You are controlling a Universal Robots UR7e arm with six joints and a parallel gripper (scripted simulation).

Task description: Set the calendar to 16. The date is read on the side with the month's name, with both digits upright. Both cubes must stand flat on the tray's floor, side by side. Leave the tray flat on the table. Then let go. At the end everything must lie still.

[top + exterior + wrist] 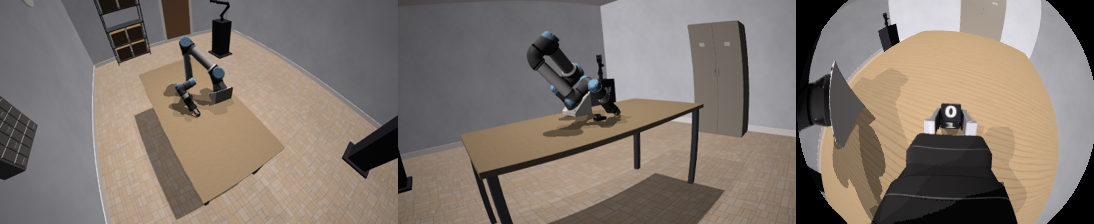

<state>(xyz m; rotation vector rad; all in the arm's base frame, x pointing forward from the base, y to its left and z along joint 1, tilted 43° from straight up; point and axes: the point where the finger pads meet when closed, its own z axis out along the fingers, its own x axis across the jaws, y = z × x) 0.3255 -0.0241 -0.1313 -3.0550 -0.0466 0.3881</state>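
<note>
My hand is 10 mm to the right of the black date cube and 10 mm above it. The rest, counted from my hand: dark calendar tray: 20 mm behind, 150 mm to the right, 20 mm below.
</note>
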